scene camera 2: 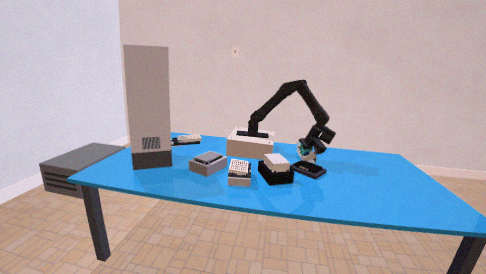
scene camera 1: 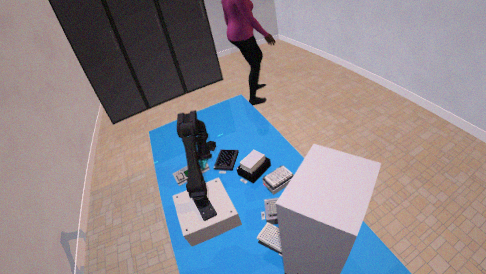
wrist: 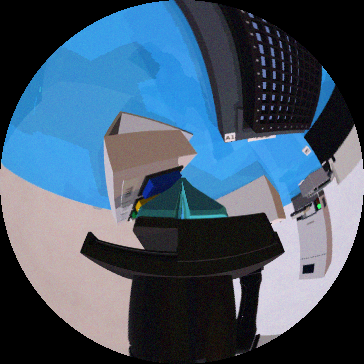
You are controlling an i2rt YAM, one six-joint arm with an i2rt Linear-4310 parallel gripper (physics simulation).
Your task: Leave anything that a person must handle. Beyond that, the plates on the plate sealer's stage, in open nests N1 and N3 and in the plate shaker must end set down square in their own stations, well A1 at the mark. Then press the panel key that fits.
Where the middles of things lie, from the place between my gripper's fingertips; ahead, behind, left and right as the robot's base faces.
Labels:
I see my gripper 7 cm past the button panel (wrist: 142, 156) and 4 cm to the right of it.

